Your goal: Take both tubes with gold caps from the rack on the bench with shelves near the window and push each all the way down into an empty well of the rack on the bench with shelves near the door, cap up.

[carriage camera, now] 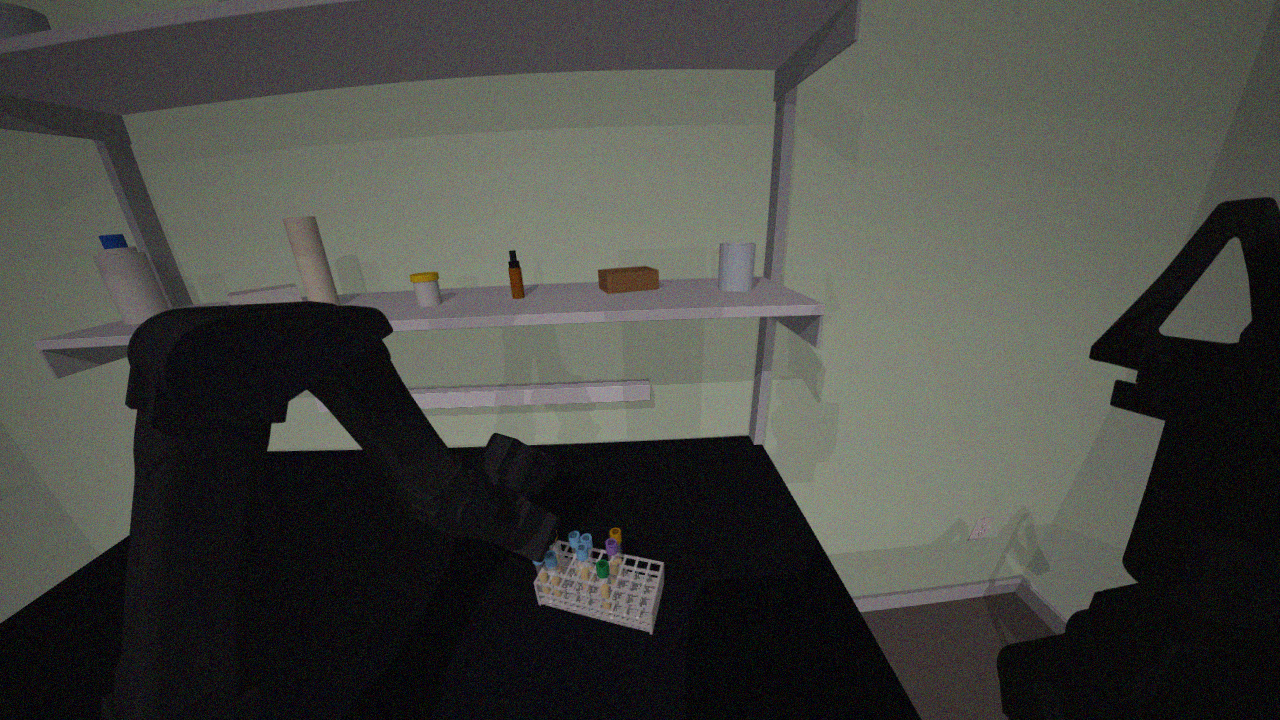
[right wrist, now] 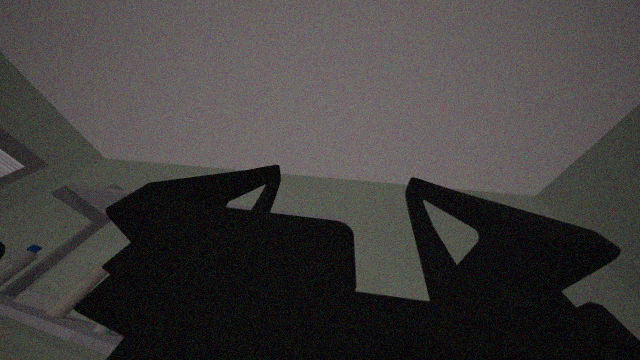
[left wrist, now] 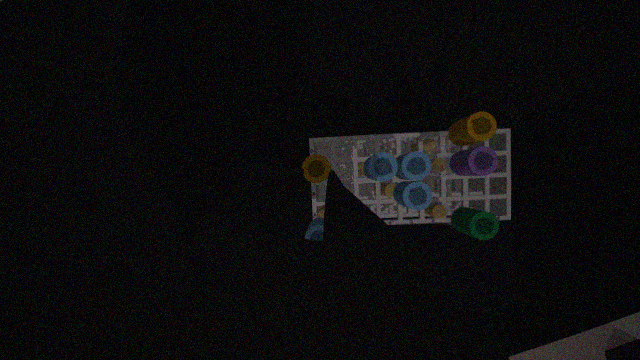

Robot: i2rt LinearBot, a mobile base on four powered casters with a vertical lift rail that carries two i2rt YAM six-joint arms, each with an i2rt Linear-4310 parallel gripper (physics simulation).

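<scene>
A white tube rack stands on the dark bench. One gold-capped tube stands upright at the rack's far right area in the left wrist view. My left gripper is at the rack's left end, shut on the other gold-capped tube. The dark fingers hide much of the tube, and its lower end is hidden. My right gripper is open and empty, raised in the air away from the rack. A second rack does not show in these views.
Blue-capped tubes, a purple-capped tube and a green-capped tube stand in the rack. Behind the bench, a shelf holds a brown box, an amber bottle, a yellow-lidded jar and cylinders.
</scene>
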